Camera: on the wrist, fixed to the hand. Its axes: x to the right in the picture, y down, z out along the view.
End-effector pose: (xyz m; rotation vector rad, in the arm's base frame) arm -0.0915 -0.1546 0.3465 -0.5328 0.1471 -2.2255
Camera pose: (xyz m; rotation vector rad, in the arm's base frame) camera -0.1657 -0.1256 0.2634 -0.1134 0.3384 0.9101
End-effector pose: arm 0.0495 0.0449 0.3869 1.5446 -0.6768 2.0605
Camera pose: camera 0.0055 0.1479 0.3602 0.3314 1.2817 -0.3503
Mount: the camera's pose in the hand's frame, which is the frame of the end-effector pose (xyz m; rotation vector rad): -0.0066 -0.0481 -0.1044 0.0151 0.3936 -3.1124
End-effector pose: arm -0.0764 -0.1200 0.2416 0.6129 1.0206 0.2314
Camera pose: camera -0.1733 -0.1235 0.1796 -1.4783 1.1903 -2.3816
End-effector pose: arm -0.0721 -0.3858 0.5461 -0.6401 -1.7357 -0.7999
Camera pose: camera -0.0439 -0.4973 0.5515 -2.0989 0.5549 1.5346
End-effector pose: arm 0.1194 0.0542 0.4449 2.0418 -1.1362 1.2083
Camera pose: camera 0.1111 0.1604 0.4885 0.8784 1.8895 -0.3729
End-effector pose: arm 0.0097 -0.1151 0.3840 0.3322 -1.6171 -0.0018
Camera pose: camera 0.1221 -0.1389 0.3762 2.1340 0.6844 -1.9349
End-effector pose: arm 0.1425 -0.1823 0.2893 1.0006 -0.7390 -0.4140
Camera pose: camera 0.2142 -0.1387 0.2105 -1.0636 -1.6084 2.0902
